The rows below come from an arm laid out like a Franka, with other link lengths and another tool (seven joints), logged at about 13 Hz.
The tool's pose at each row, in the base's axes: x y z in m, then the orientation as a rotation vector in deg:
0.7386 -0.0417 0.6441 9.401 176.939 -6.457
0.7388 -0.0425 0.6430 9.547 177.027 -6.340
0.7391 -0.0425 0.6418 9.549 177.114 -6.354
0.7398 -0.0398 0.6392 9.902 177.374 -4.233
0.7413 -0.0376 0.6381 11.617 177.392 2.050
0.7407 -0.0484 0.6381 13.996 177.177 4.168
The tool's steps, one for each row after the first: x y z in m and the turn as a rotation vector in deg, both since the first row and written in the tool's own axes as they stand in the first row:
-0.0002 -0.0007 0.0012 -0.070 0.099 0.090
-0.0005 -0.0006 0.0024 -0.059 0.185 0.084
-0.0007 0.0024 0.0048 -1.413 0.482 0.327
-0.0020 0.0048 0.0058 -5.424 0.819 1.522
-0.0025 -0.0060 0.0066 -6.747 0.939 3.092

